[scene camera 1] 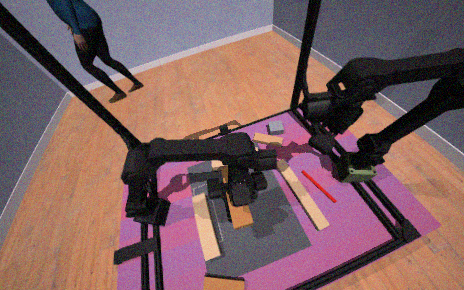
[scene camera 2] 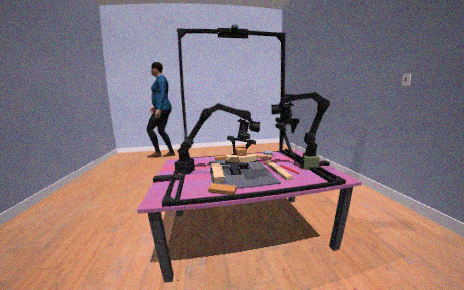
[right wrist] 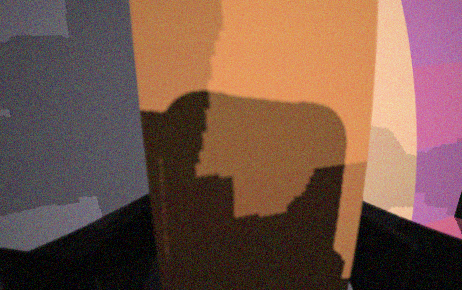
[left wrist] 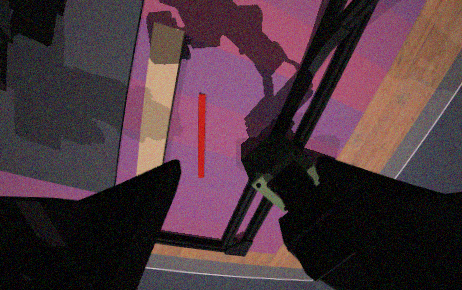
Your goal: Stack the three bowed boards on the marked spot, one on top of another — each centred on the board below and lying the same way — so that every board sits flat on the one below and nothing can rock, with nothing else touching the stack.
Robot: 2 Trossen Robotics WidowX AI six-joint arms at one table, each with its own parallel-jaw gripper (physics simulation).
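Frame: origin at the left arm's base, x ahead, y left, z up, level; millimetres.
Seen in the pictures: left gripper, fingertip midpoint: [scene camera 2: 288,135] [left wrist: 248,164]; right gripper, fingertip midpoint: [right wrist: 242,199]; left arm's base at its link origin: [scene camera 1: 360,162] [scene camera 2: 311,155] [left wrist: 290,182]; right arm's base at its link origin: [scene camera 1: 147,209] [scene camera 2: 184,160].
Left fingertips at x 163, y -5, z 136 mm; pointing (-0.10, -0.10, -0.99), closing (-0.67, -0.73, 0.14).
Observation:
Pixels of each thing's top centre, then the offset from my left fingertips to it. "spot": a spot on its surface instead. Level surfaces: height alone.
- orange board at its top centre: [scene camera 1: 234,190] [scene camera 2: 239,145] 313 mm ahead, 175 mm left, 45 mm down
- grey mat at its surface level: 223 mm down
- marked spot at a spot on its surface: [scene camera 1: 217,219] spot: 400 mm ahead, 248 mm left, 222 mm down
- wide pale board at its top centre: [scene camera 2: 241,154] 347 mm ahead, 24 mm right, 171 mm down
- red stick at its top centre: [left wrist: 201,140] [scene camera 1: 318,185] [scene camera 2: 289,168] 17 mm back, 76 mm left, 223 mm down
- small tan block at its top centre: [scene camera 1: 267,138] 196 mm ahead, 160 mm right, 206 mm down
- grey block at its top centre: [scene camera 1: 275,125] 154 mm ahead, 236 mm right, 193 mm down
- orange block at its top centre: [scene camera 2: 222,186] 338 mm ahead, 463 mm left, 198 mm down
My right gripper [scene camera 1: 236,190] [scene camera 2: 241,142] is shut on an orange board [scene camera 1: 242,216] [scene camera 2: 241,151] [right wrist: 264,72] and holds it lengthwise above the grey mat [scene camera 1: 277,239] [scene camera 2: 262,179]. A pale board [scene camera 1: 205,227] [scene camera 2: 217,172] lies at the mat's left edge, along the white outline of the marked spot [scene camera 1: 217,219]. Another long pale board [scene camera 1: 303,196] [scene camera 2: 278,170] [left wrist: 158,115] lies on the pink table to the right of the mat. A wide pale board [scene camera 2: 240,158] lies at the back, mostly hidden under the arm in scene camera 1. My left gripper [scene camera 1: 321,142] [scene camera 2: 288,126] [left wrist: 248,164] is open and empty, high at the right.
A red stick [scene camera 1: 318,186] [scene camera 2: 289,169] [left wrist: 201,135] lies right of the long pale board. A small tan block [scene camera 1: 267,138] and a grey block [scene camera 1: 276,127] sit at the back. An orange block [scene camera 1: 223,283] [scene camera 2: 222,188] lies at the front. A person [scene camera 2: 159,109] stands behind the table.

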